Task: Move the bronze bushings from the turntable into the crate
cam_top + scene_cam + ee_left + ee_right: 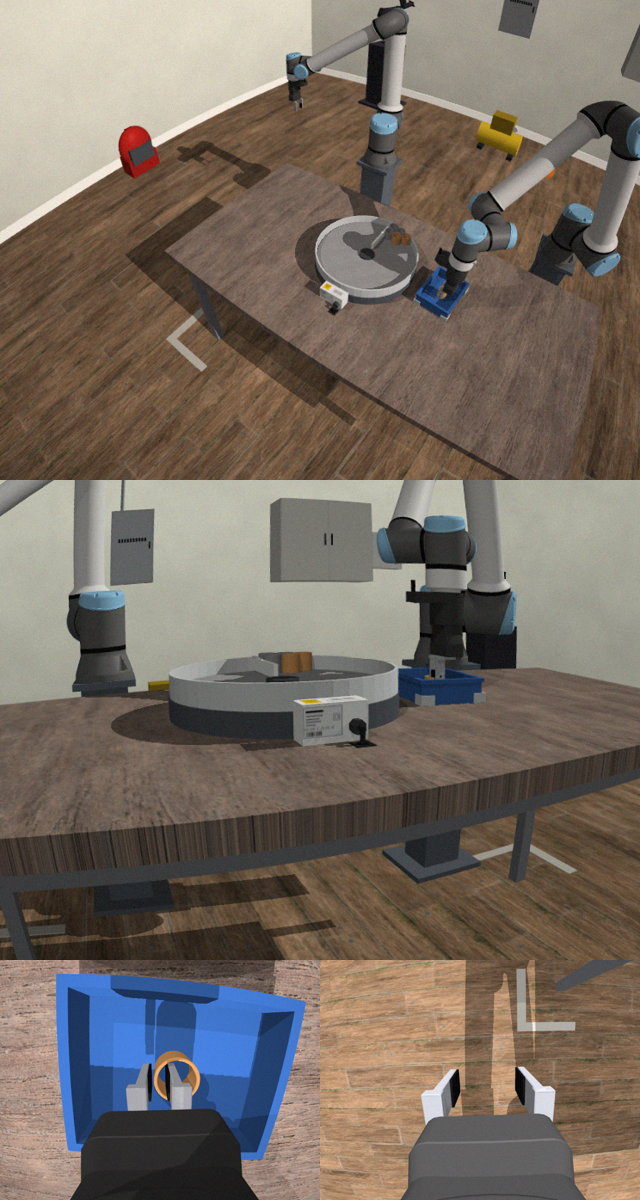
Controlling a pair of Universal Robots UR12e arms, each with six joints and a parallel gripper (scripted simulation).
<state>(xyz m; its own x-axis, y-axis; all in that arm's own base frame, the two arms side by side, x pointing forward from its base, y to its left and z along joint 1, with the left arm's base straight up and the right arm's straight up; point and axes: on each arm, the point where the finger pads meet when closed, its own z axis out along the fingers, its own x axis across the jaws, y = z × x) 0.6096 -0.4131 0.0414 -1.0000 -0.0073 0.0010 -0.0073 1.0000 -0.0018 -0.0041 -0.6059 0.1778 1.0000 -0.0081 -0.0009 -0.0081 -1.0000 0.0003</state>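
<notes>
Now: the blue crate 20 mm behind my left hand and 20 mm below it. The rest, counted from my left hand: turntable 50 mm ahead, 340 mm to the right, 10 mm above.
</notes>
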